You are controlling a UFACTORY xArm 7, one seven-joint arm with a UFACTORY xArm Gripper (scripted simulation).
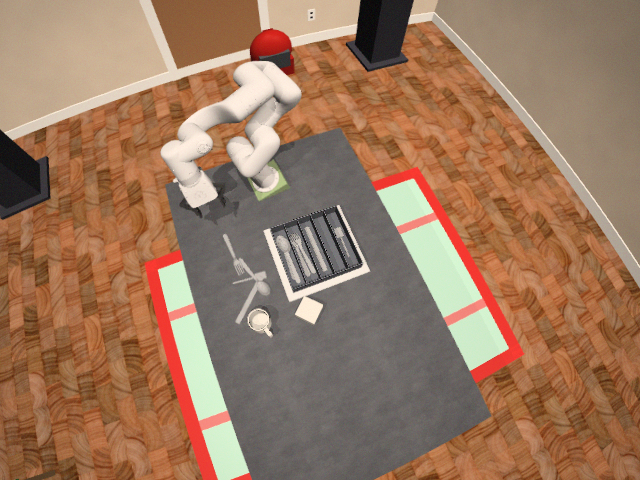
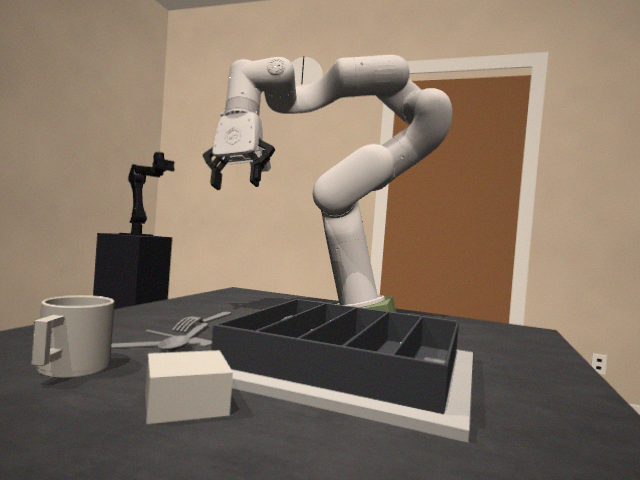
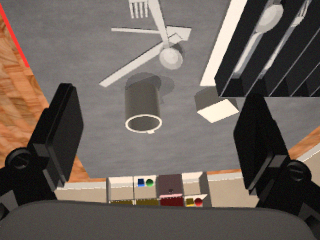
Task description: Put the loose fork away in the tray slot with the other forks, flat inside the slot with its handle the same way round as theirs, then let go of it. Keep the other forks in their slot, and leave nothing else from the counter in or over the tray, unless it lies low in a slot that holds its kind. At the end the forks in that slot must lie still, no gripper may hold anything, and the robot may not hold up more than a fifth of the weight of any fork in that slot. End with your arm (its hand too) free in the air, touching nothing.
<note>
I see my gripper [image 2: 234,186], a white mug [image 2: 80,343] and a cream block [image 2: 181,386].
The white mug is seen too in image 3 [image 3: 141,99]. The cream block shows as well in image 3 [image 3: 208,104]. My gripper shows as well in image 1 [image 1: 212,209] and in image 3 [image 3: 160,108].
</note>
